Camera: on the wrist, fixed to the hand. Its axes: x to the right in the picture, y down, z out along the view.
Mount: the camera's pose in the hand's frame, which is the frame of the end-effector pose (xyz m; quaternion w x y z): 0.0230 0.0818 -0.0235 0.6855 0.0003 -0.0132 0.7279
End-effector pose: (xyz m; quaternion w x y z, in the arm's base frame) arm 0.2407 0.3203 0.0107 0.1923 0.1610 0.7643 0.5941
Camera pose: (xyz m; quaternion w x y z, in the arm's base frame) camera 0.2106 0.3311 0.0929 0.2906 -0.6746 -0.4044 -0.5449
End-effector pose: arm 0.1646 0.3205 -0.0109 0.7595 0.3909 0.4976 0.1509
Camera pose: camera 0.1677 0.3982 0.0306 0.4173 0.6324 0.0466 0.6510
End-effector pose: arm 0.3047 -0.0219 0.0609 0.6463 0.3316 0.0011 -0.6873
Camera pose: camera 0.3894 -0.0457 0.0670 0.9433 0.2192 -0.2494 -0.0051
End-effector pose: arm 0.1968 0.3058 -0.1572 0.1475 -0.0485 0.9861 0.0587
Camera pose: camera 0.1590 0.3818 -0.1334 0.0714 0.6854 0.7094 0.1480
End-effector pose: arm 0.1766 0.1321 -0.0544 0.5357 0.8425 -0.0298 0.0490
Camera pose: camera 0.1899 0.1187 0.0317 0.3309 0.5567 -0.6407 0.4124
